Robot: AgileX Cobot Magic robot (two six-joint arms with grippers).
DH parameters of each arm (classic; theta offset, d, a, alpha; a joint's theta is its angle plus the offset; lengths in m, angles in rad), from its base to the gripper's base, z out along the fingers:
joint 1: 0 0.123 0 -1.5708
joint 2: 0.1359 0 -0.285 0
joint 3: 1.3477 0 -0.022 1.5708
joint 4: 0 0.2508 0 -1.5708
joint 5: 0 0 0.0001 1.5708
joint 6: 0 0.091 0 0
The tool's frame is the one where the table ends.
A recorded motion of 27 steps. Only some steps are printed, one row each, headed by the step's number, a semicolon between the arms.
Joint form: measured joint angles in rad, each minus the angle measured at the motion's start. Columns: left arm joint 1, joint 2, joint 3, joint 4, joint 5, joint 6; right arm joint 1, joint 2, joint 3, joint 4, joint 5, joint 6.
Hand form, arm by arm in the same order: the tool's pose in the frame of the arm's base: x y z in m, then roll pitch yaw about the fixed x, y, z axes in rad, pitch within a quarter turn. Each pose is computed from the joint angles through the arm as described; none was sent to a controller.
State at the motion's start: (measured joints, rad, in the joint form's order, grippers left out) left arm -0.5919 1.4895 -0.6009 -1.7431 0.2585 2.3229; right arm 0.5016 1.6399 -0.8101 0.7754 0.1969 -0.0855
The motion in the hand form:
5: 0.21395 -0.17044 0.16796 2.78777 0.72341 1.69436; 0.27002 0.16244 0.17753 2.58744 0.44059 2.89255
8: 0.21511 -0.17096 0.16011 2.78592 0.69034 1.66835; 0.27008 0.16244 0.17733 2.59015 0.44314 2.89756
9: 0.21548 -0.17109 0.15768 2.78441 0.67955 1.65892; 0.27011 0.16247 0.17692 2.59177 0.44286 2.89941
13: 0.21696 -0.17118 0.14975 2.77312 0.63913 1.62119; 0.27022 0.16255 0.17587 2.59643 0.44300 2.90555
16: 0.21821 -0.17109 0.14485 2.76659 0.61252 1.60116; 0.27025 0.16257 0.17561 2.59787 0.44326 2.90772
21: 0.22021 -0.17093 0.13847 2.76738 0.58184 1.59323; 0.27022 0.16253 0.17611 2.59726 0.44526 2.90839
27: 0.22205 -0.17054 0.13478 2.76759 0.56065 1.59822; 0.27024 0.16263 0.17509 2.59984 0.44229 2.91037
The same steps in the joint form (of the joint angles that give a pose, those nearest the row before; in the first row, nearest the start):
5: -0.0001 0.0519 -0.0001 0.0021 -0.0111 0.0457; 0.0001 0.0040 0.0002 -0.0008 0.0008 -0.0067
8: 0.0000 0.0806 -0.0005 0.0037 -0.0136 0.0810; 0.0001 0.0047 0.0002 -0.0016 0.0005 -0.0113
9: 0.0000 0.0895 -0.0007 0.0039 -0.0148 0.0935; 0.0001 0.0059 0.0003 -0.0018 0.0006 -0.0125
13: 0.0000 0.1188 -0.0022 0.0037 -0.0232 0.1425; 0.0001 0.0091 0.0004 -0.0019 0.0007 -0.0176
16: 0.0000 0.1374 -0.0042 0.0028 -0.0322 0.1719; 0.0001 0.0100 0.0004 -0.0021 0.0009 -0.0194
21: -0.0001 0.1624 -0.0084 0.0009 -0.0466 0.1954; 0.0001 0.0085 0.0003 -0.0024 0.0008 -0.0205
27: -0.0007 0.1775 -0.0126 -0.0006 -0.0638 0.2024; 0.0001 0.0115 0.0005 -0.0020 0.0018 -0.0212

